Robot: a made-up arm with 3 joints. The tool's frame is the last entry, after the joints. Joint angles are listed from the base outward. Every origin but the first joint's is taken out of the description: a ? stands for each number. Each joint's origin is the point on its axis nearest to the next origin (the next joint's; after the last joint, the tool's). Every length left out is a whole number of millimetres.
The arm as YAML. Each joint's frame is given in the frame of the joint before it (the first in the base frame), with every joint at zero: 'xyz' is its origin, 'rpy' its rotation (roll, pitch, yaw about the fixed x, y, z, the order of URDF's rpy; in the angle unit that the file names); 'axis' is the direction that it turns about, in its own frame. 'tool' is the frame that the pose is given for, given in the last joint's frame.
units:
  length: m
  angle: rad
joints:
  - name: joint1
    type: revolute
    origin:
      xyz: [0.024, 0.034, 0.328]
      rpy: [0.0, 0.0, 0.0]
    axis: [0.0, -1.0, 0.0]
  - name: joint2
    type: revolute
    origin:
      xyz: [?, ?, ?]
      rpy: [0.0, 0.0, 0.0]
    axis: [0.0, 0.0, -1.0]
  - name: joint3
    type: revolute
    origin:
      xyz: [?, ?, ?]
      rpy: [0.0, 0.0, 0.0]
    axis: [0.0, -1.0, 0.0]
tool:
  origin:
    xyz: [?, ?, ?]
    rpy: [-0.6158, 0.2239, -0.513]
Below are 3 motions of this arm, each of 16 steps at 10 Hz.
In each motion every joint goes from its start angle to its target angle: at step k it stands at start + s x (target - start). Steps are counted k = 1, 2, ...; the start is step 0. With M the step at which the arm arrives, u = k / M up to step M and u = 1 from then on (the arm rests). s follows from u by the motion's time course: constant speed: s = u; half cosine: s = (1 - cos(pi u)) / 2; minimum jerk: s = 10 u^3 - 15 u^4 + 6 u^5.
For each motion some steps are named. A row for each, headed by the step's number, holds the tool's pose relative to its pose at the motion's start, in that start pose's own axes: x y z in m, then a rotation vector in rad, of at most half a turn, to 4 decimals.
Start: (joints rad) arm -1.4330 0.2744 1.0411
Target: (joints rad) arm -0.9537 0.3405 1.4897
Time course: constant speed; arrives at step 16
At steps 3, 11, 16:
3: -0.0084 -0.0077 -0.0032 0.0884 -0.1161 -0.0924
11: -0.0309 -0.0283 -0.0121 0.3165 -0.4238 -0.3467
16: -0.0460 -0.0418 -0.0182 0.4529 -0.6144 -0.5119

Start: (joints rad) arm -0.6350 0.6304 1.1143
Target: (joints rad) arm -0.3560 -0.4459 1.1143
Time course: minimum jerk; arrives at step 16
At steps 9, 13, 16:
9: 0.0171 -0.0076 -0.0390 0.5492 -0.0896 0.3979
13: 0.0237 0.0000 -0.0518 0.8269 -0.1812 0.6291
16: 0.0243 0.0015 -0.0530 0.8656 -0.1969 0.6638

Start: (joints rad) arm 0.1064 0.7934 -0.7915
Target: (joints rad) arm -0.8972 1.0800 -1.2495
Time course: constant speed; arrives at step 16
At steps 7, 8, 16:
7: -0.0726 0.0203 0.1257 -0.2538 0.5340 -0.1175
8: -0.0788 0.0274 0.1450 -0.2846 0.6105 -0.1383
16: -0.0836 0.1181 0.2914 -0.4768 1.2154 -0.3473

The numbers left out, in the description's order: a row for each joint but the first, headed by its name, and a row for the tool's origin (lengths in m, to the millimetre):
joint2: -0.048 0.0 0.227
joint3: -0.08 -0.06 0.0
tool: -0.044 0.0 -0.061

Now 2 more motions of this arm.
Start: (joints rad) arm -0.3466 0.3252 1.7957
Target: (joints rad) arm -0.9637 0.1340 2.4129
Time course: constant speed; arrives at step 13
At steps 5, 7, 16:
5: 0.0176 0.0525 -0.0379 0.0737 -0.0029 0.0673
7: 0.0202 0.0730 -0.0549 0.1046 0.0031 0.0867
16: 0.0134 0.1301 -0.1105 0.1934 0.0409 0.1163

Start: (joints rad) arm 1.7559 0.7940 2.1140
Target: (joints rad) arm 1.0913 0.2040 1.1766
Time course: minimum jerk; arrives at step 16
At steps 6, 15, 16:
6: -0.0257 0.0283 -0.0184 -0.0314 0.3382 0.2867
15: -0.0840 0.0708 -0.0499 -0.2354 1.1673 1.1407
16: -0.0841 0.0709 -0.0500 -0.2362 1.1697 1.1435

